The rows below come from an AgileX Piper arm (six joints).
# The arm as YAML. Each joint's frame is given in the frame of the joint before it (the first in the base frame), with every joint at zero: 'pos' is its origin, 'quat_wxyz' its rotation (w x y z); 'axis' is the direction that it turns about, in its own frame. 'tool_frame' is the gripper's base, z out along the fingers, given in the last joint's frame.
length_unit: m
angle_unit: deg
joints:
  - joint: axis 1
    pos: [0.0, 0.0, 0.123]
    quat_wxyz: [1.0, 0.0, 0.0, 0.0]
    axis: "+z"
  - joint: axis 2
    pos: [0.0, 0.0, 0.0]
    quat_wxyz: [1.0, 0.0, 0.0, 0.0]
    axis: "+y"
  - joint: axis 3
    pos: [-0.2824, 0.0, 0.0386]
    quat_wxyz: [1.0, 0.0, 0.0, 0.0]
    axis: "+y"
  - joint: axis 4
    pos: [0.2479, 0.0, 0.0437]
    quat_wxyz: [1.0, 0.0, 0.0, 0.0]
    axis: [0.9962, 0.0, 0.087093]
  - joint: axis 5
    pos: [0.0, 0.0, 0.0]
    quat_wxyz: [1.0, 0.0, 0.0, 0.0]
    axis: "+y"
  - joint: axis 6
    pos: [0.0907, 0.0, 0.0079]
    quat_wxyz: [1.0, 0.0, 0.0, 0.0]
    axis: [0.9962, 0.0, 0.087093]
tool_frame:
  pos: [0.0, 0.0, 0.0]
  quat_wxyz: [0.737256, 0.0, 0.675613, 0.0]
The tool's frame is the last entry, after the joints.
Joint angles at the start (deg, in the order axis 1, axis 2, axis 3, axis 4, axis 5, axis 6):
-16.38 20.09 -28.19 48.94 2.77 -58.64
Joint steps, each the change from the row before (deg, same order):
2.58 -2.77 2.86 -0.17 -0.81 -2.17
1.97 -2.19 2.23 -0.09 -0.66 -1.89
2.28 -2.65 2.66 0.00 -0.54 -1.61
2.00 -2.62 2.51 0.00 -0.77 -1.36
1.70 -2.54 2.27 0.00 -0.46 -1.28
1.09 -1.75 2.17 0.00 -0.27 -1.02
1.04 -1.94 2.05 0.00 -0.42 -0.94
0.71 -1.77 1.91 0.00 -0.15 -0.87
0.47 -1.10 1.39 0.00 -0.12 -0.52
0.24 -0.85 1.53 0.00 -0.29 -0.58
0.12 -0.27 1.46 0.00 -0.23 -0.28
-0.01 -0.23 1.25 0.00 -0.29 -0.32
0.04 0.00 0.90 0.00 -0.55 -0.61
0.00 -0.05 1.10 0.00 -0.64 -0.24
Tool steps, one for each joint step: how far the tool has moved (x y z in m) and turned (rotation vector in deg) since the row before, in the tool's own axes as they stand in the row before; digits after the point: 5 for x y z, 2 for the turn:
0.00998 0.00425 -0.00845 -1.79 -0.81 -1.82
0.00785 0.00335 -0.00638 -1.30 -0.71 -1.57
0.00967 0.00438 -0.00735 -1.67 -0.81 -1.12
0.00899 0.00368 -0.00686 -1.14 -0.98 -0.92
0.00823 0.00356 -0.00633 -1.07 -0.94 -0.89
0.00923 0.00370 -0.00393 -0.89 -0.05 -0.77
0.00830 0.00327 -0.00415 -0.60 -0.39 -0.70
0.00806 0.00335 -0.00354 -0.56 -0.16 -0.71
0.00614 0.00259 -0.00201 -0.42 0.06 -0.42
0.00722 0.00268 -0.00135 -0.20 0.45 -0.54
0.00759 0.00291 -0.00018 -0.34 0.98 -0.28
0.00649 0.00230 -0.00013 -0.11 0.85 -0.35
0.00466 0.00130 0.00021 0.13 0.64 -0.63
0.00566 0.00163 0.00013 0.19 0.77 -0.28

